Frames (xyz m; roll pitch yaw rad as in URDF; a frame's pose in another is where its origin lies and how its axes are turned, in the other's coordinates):
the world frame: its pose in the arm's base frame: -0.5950 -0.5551 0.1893 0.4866 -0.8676 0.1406
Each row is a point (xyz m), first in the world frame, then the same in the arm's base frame.
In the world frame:
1: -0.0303 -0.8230 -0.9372
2: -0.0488 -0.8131 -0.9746
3: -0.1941 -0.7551 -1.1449
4: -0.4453 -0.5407 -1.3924
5: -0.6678 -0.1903 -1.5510
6: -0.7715 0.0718 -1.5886
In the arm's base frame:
1: 0.3425 -0.7145 -0.6184
2: 0.3484 -0.6872 -0.6509
3: 0.3302 -0.5575 -0.8415
4: 0.2161 -0.2654 -1.1098
5: 0.0020 0.0920 -1.2642
6: -0.1668 0.3199 -1.2855

